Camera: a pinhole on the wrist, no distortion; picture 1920 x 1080 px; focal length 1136.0 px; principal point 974.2 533.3 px. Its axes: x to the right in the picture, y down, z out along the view. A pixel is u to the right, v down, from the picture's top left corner.
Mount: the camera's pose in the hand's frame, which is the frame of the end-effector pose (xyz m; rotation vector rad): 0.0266 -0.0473 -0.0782 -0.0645 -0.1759 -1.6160
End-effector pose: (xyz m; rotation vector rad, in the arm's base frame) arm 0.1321 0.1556 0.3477 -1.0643 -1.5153 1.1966
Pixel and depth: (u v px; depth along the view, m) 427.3 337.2 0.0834
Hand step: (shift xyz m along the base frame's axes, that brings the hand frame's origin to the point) 0.0015 0.0101 -0.0040
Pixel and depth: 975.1 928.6 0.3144
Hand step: -0.2587 0.0609 -0.0098
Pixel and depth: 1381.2 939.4 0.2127
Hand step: -0.1713 0.0358 0.0849
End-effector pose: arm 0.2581 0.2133 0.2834 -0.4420 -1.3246 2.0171
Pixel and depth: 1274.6 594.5 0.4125
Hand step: -0.1883 -0.1985 0.2324
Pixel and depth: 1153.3 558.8 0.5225
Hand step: -0.2548 -0.2907 0.2359
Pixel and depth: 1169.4 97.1 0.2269
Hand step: -0.0159 -0.1391 0.0981
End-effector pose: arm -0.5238 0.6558 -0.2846 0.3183 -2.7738 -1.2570
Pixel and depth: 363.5 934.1 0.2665
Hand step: -0.1547 0.1845 -0.0155
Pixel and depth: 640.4 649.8 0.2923
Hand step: -0.0846 0.1891 -0.0714
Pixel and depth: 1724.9 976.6 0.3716
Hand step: -0.1454 0.0635 -0.4030
